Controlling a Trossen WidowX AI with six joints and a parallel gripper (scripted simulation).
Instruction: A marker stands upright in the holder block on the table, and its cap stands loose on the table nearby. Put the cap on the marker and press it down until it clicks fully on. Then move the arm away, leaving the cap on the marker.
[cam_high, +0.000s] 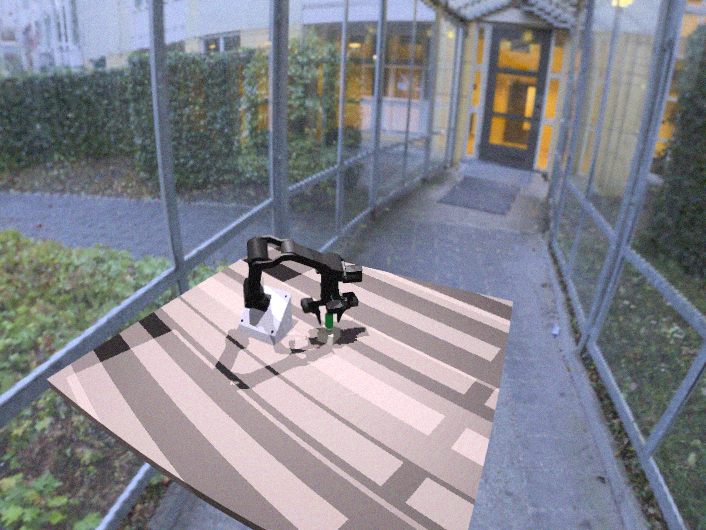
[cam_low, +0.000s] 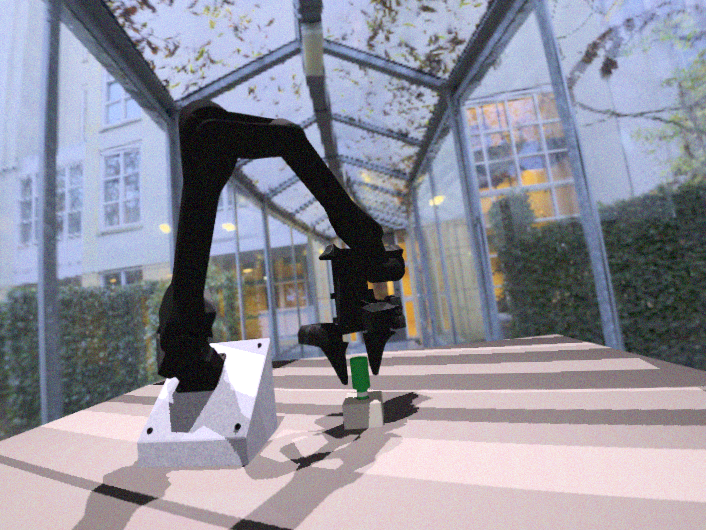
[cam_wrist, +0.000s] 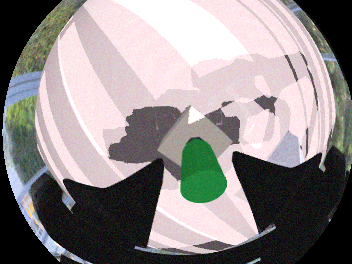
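Right now my gripper tip is 1 cm below the green cap. From my gripper tip the other things lie so: holder block 5 cm below.
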